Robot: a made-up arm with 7 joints.
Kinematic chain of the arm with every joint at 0, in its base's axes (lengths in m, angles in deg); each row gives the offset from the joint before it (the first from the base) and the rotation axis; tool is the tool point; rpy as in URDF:
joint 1: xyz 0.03 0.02 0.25 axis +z
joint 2: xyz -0.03 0.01 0 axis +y
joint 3: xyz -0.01 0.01 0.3 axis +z
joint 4: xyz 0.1 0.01 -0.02 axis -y
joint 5: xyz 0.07 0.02 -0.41 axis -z
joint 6: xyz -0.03 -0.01 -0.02 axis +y
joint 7: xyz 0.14 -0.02 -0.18 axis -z
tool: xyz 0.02 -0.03 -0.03 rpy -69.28 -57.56 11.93
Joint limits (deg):
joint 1: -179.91..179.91
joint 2: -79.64..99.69
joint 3: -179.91..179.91
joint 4: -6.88..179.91
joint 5: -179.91..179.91
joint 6: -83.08..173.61
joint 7: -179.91..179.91
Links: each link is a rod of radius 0.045 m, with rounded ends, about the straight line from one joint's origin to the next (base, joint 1, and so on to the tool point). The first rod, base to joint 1, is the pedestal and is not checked.
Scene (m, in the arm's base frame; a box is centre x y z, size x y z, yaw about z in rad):
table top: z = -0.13
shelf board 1: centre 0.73 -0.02 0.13 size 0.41 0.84 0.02 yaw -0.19
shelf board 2: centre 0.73 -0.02 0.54 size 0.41 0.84 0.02 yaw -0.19
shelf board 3: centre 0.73 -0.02 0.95 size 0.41 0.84 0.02 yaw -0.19
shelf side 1: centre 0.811 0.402 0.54 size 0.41 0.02 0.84 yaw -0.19
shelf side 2: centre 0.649 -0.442 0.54 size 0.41 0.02 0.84 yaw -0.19
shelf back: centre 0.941 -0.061 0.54 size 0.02 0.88 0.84 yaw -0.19
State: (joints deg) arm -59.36 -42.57 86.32 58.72 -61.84 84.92 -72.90
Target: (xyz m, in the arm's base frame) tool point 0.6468 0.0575 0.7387
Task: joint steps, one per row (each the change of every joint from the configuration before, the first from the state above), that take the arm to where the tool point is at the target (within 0.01 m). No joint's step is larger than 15 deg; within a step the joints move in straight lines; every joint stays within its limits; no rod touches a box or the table.
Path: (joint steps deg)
1: 8.14 -3.67 0.75 -3.95 3.01 10.03 -0.90
2: 8.14 -3.66 0.75 -3.95 3.02 10.03 -0.91
3: 8.14 -3.67 0.75 -3.95 3.01 10.04 -0.90
4: -7.30 -3.20 -10.96 7.81 -3.84 -1.64 0.90
5: -7.31 -3.20 -10.96 7.82 -3.85 -1.63 0.91
6: -7.30 -3.20 -10.96 7.81 -3.84 -1.63 0.90
7: -6.86 10.21 3.77 6.14 -3.92 -14.41 1.13
8: -6.86 10.22 3.77 6.13 -3.91 -14.40 1.14

